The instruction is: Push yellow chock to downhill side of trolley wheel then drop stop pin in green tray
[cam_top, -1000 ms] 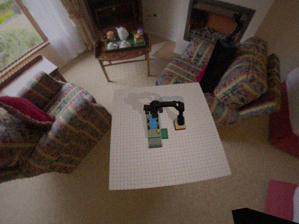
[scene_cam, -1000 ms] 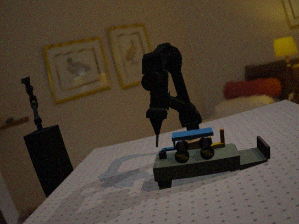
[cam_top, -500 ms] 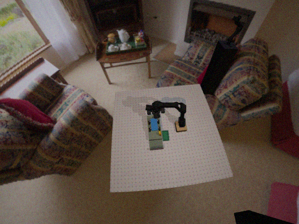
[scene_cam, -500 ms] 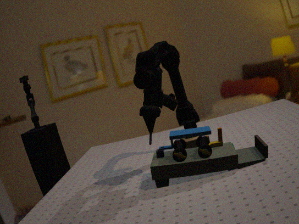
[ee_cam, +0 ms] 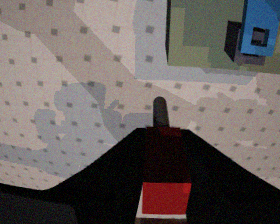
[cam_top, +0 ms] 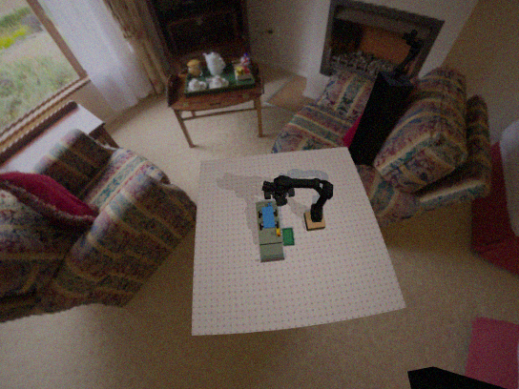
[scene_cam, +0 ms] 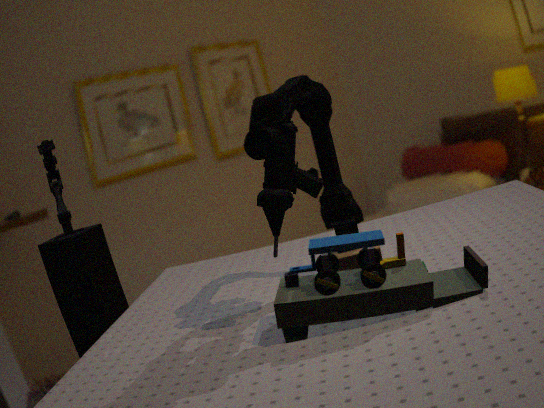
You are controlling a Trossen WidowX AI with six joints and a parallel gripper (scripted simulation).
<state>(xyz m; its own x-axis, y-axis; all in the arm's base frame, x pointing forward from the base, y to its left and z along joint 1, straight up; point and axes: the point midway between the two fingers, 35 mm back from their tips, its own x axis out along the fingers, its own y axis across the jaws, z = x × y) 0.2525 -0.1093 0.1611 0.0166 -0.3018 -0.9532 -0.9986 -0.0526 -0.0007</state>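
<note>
My gripper tip is 20 mm short of the yellow chock, 210 mm to the right of it and 90 mm above it. From my gripper tip the other things lie so: blue-topped trolley (70 mm ahead, 130 mm to the left, 70 mm below); red-headed stop pin (right at my gripper tip); dark end wall (60 mm ahead, 380 mm to the left, 150 mm below).
</note>
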